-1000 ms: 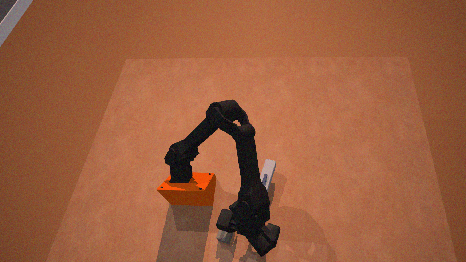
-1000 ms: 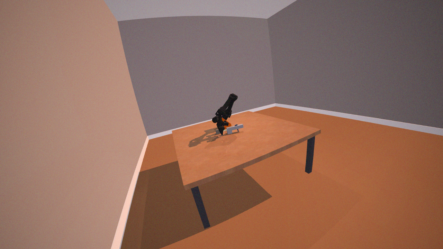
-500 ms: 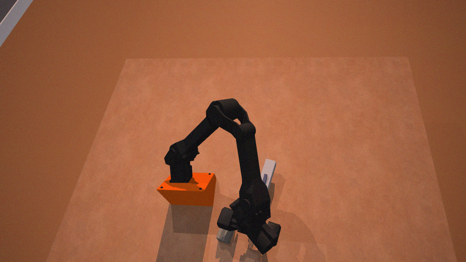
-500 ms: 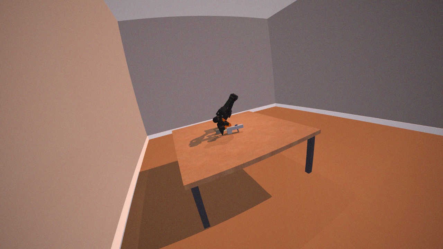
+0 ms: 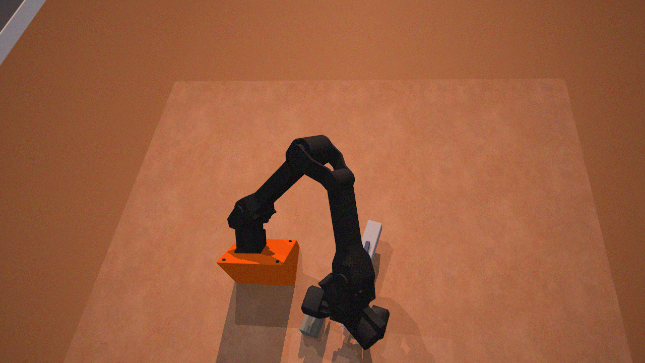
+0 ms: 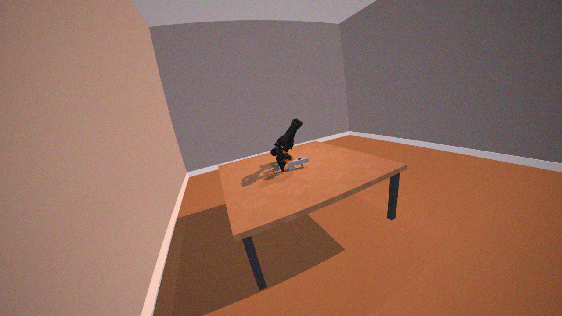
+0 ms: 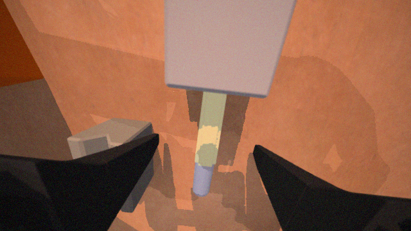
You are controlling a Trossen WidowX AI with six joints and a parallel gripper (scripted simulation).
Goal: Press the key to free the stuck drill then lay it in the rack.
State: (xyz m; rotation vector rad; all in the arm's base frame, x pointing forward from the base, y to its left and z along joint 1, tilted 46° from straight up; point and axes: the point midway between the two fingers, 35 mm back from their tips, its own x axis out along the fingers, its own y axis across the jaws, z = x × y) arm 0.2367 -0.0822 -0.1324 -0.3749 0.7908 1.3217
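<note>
Right now the grooved block is 8 cm behind my gripper tip and 1 cm above it. From my gripper tip the other things lie so: blue-grey key: 16 cm to the left, 5 cm ahead, 4 cm above; then pale grey fixture: 13 cm to the left, 4 cm ahead, 3 cm above.
</note>
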